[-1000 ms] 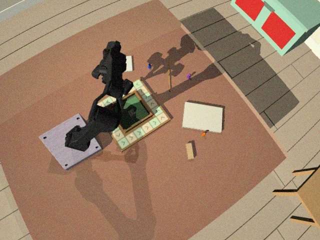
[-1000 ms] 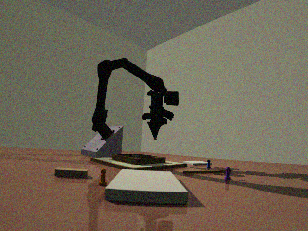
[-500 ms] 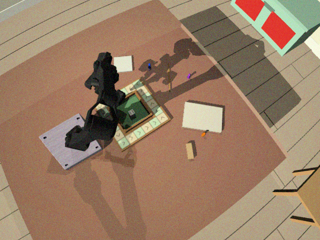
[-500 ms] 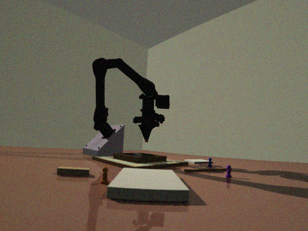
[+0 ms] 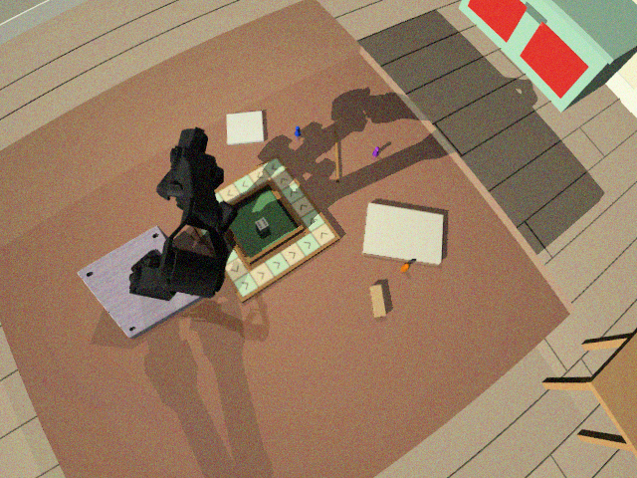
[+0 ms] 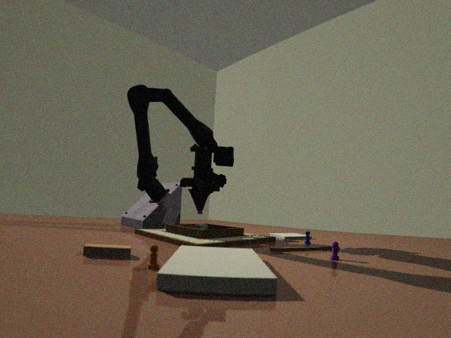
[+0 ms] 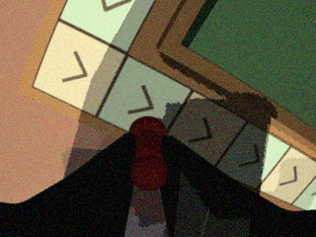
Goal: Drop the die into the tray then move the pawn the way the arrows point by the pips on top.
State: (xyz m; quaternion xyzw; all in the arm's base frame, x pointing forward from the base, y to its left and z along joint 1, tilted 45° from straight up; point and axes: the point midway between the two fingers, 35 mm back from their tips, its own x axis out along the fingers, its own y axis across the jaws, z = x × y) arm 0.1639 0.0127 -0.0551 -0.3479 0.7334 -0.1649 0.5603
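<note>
My gripper tip is now 10 cm short of the white die, 9 cm to the left of it and 5 cm above it. Also, from my gripper tip: wooden stick (39 cm ahead, 4 cm to the right, 7 cm below); then blue pawn (34 cm ahead, 7 cm to the left, 6 cm below); then red pawn (1 cm above).
</note>
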